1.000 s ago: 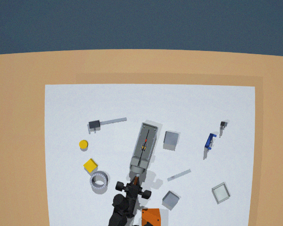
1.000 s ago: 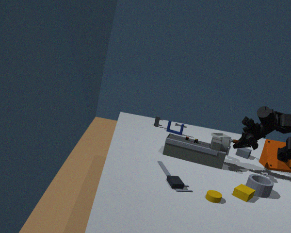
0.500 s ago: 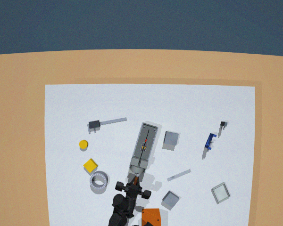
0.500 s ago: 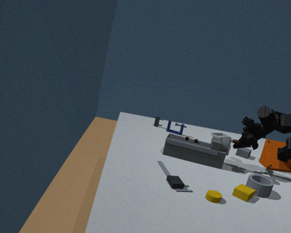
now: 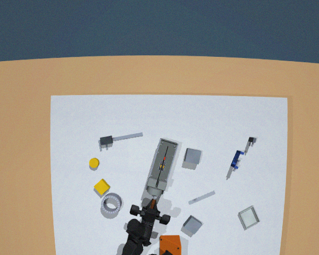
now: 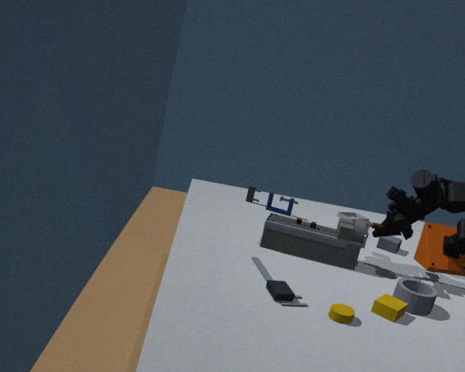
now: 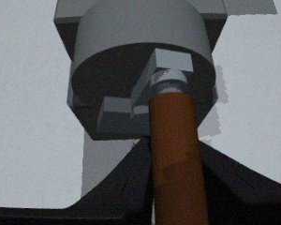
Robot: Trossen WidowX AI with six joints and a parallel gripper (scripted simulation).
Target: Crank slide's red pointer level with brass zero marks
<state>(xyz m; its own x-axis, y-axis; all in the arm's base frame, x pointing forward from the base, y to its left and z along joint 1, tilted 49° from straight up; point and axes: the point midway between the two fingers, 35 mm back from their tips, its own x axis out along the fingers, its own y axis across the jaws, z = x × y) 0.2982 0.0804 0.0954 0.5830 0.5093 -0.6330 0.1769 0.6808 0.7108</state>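
The brown crank handle lies 30 mm above my gripper tip and 20 mm behind it. Round my gripper tip: flat grey bar (250 mm to the right, 90 mm below, 10 mm ahead); red pointer (210 mm ahead, 30 mm to the right, 10 mm below); yellow block (280 mm to the left, 80 mm below).
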